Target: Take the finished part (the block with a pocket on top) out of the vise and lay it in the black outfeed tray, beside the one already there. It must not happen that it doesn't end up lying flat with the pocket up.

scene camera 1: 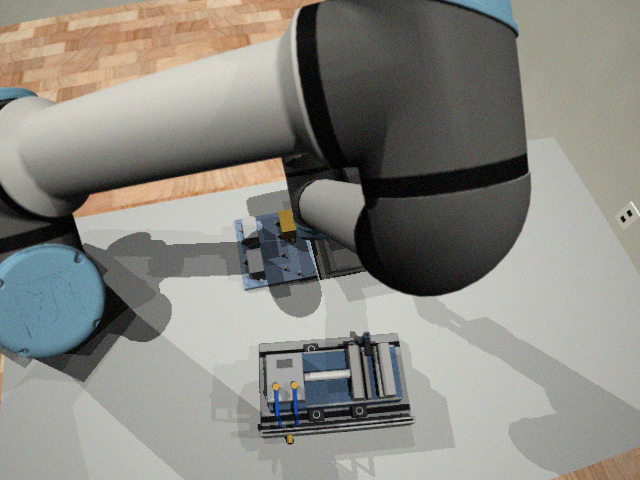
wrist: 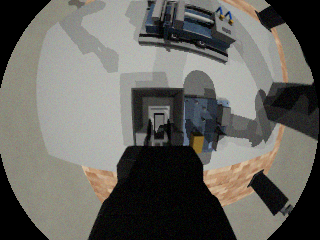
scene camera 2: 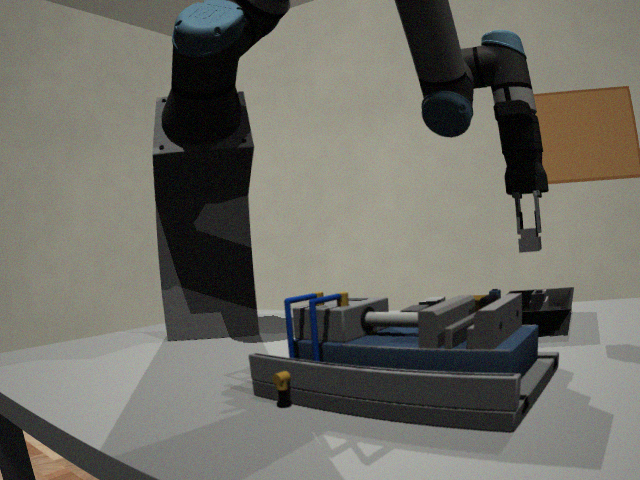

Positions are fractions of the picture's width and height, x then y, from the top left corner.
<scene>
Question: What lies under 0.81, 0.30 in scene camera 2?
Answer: My gripper.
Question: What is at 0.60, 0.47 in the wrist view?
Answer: A blue fixture plate.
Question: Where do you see a blue base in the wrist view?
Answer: At 0.60, 0.10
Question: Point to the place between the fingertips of my gripper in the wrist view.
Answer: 0.50, 0.52
</scene>
